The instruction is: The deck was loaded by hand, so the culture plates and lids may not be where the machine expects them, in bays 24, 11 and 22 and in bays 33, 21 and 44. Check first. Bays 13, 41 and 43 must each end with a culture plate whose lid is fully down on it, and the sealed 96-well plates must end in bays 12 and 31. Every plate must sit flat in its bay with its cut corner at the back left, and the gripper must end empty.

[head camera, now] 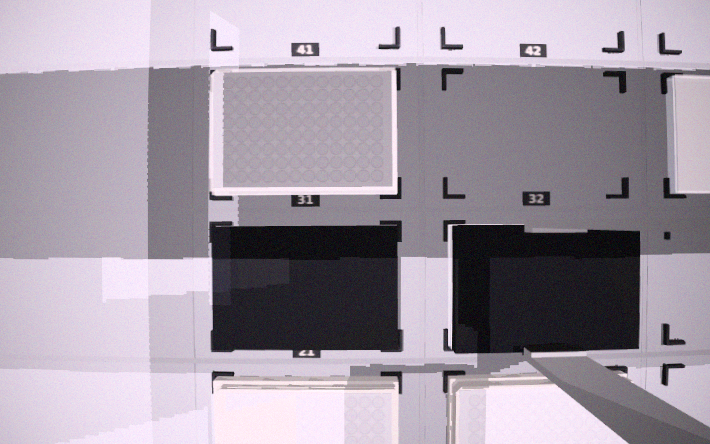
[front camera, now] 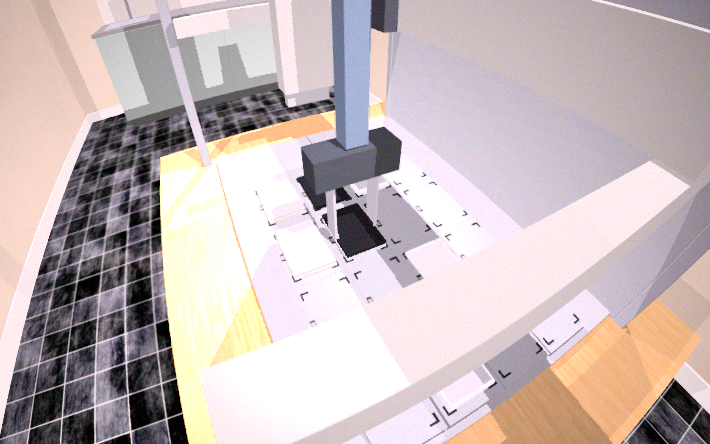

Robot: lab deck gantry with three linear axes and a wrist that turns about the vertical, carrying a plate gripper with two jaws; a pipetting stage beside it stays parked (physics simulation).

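Places are measured from the robot's base along level axes (x ahead, y left, z up), in centimetres.
Pixels of known places: gripper, fingertip midpoint: (head camera: 550,289) (front camera: 352,226); robot's base, link origin: (front camera: 256,192).
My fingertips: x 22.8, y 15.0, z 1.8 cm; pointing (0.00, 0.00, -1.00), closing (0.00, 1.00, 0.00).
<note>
For each thing: its top centre in the pictures, then the offset to it from my fingertips. "*": a spot on its surface instead.
- black-topped plate, top centre: (head camera: 549,288) (front camera: 352,227) dx +0.0, dy +0.0, dz -0.1 cm
- flat black piece, top centre: (head camera: 304,288) (front camera: 322,186) dx -16.4, dy +0.0, dz -1.0 cm
- 96-well plate, top centre: (head camera: 302,128) (front camera: 362,172) dx -16.4, dy +10.7, dz -0.4 cm
- bay 11, surface spot: (head camera: 277,418) * dx -18.2, dy -8.6, dz -0.4 cm
- bay 12, surface spot: (head camera: 507,413) * dx -2.7, dy -8.5, dz -0.4 cm
- white piece, top centre: (front camera: 441,267) dx +16.4, dy +10.7, dz -1.0 cm
- pale piece, top centre: (front camera: 450,359) dx +32.8, dy +0.0, dz +1.1 cm
My gripper (front camera: 354,232) (head camera: 555,291) is shut on the black-topped plate (front camera: 362,238) (head camera: 539,308) at bay 22, one jaw against each long side. A pale edge shows under its black top; whether it is raised is unclear. A flat black piece (front camera: 319,200) (head camera: 306,308) lies in bay 21. A 96-well plate (front camera: 366,186) (head camera: 306,130) sits in bay 31. Pale plates with wells stand in bay 11 (front camera: 285,201) (head camera: 277,418) and bay 12 (front camera: 308,248) (head camera: 507,413). A white piece (front camera: 433,254) (head camera: 693,133) lies in bay 33. Cut corners are unclear.
Black corner brackets (head camera: 452,188) mark bay 32 behind the gripped plate. A broad pale beam (front camera: 445,324) crosses in front and hides part of the deck. Beyond it, another pale piece (front camera: 467,388) shows. A clear panel (front camera: 471,125) stands along the right side.
</note>
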